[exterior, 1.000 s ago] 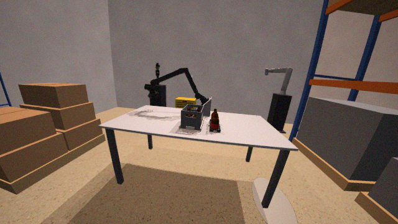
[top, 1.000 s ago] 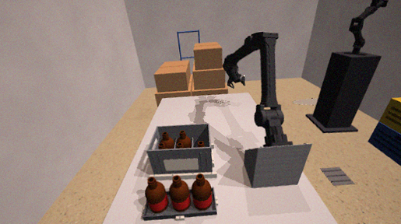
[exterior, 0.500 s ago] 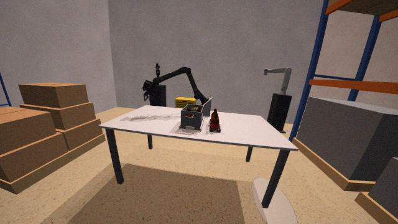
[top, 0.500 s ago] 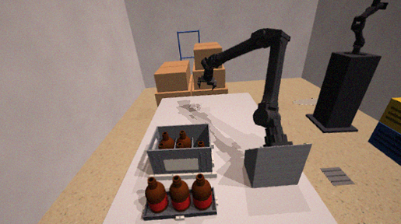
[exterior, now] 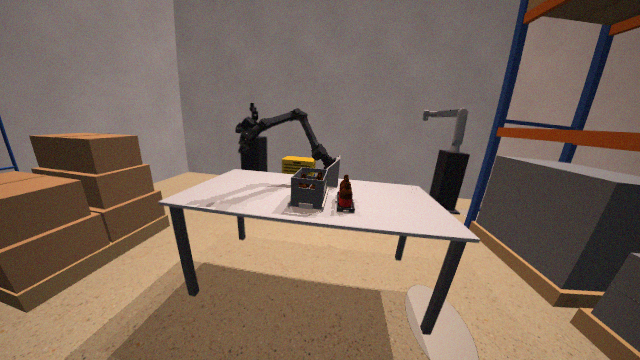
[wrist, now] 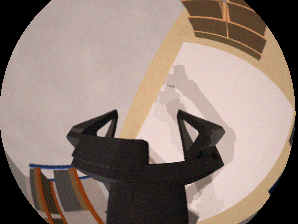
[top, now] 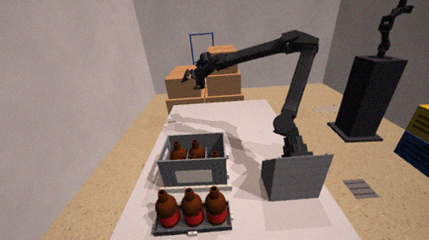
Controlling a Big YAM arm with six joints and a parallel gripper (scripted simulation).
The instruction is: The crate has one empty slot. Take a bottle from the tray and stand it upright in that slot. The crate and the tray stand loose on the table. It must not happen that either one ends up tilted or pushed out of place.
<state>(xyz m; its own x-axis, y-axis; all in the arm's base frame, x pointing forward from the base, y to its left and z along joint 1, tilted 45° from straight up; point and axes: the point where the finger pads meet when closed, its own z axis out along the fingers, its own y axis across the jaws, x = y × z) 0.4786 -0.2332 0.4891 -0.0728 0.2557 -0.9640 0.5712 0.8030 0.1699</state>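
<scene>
Right now my hand is 9 cm past the brown bottle, 66 cm to the right of it and 23 cm above it. The rest, counted from my hand: grey crate 8 cm behind, 44 cm to the left, 23 cm below; then dark tray 9 cm behind, 66 cm to the left, 30 cm below.
</scene>
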